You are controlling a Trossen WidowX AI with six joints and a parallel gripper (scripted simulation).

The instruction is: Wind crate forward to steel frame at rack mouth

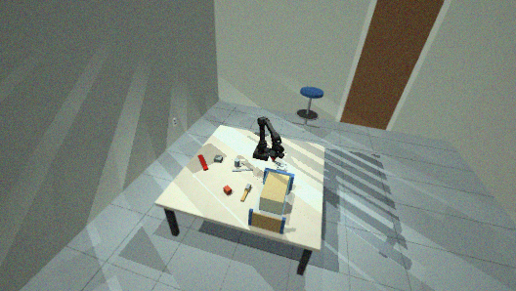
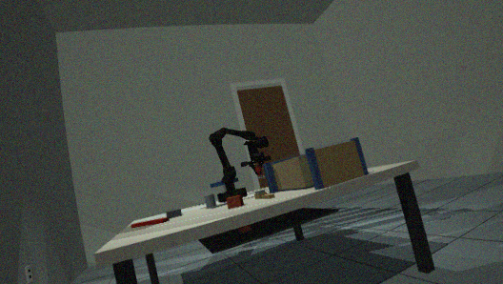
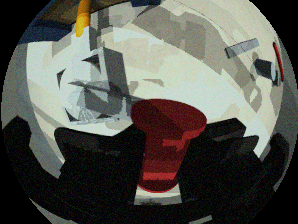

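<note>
Now: gripper tip 20 mm below the red knob. The rest, counted from my gripper tip: winch 80 mm to the left, 80 mm below, 30 mm ahead; then winch handle 30 mm to the left, 20 mm ahead, 10 mm below; then blue frame 200 mm ahead, 80 mm to the left, 10 mm below.
</note>
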